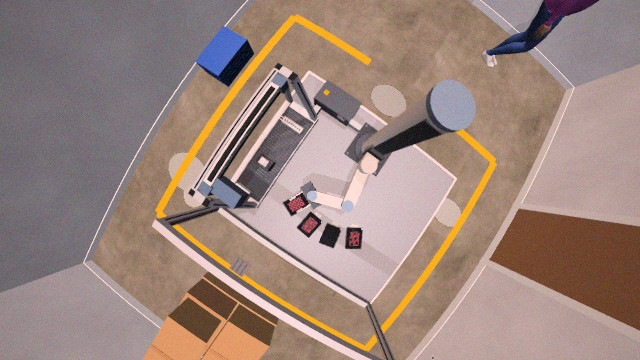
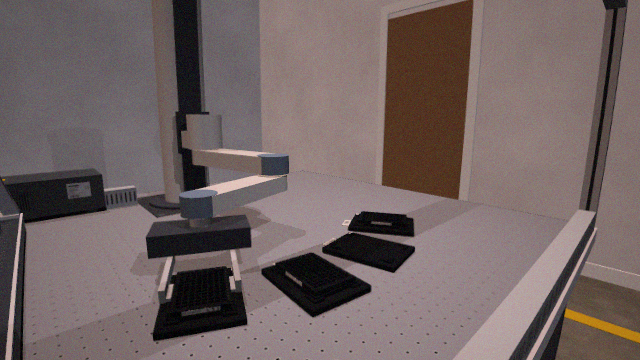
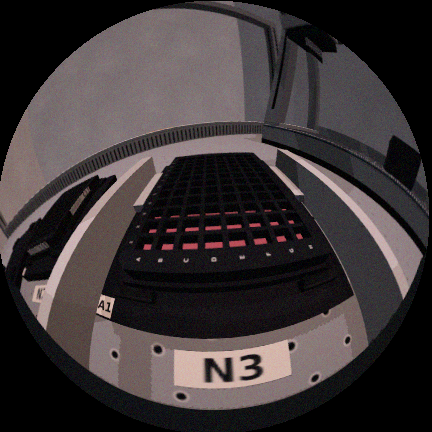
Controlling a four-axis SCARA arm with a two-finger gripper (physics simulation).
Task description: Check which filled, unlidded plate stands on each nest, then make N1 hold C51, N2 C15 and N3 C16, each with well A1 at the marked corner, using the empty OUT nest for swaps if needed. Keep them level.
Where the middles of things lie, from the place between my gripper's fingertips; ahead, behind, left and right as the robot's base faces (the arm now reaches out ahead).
Now: hand 2 cm past the nest N3 [image 3: 225,314], 2 cm above it and 1 cm to the right of it. From my hand the other things lie so: nest N2 [image 2: 295,294]: 18 cm to the left, 5 cm ahead, 2 cm below; OUT nest [image 2: 366,250]: 35 cm to the left, 3 cm ahead, 2 cm below; N3 label [image 3: 227,368]: 11 cm behind, 5 cm to the left, 3 cm below.
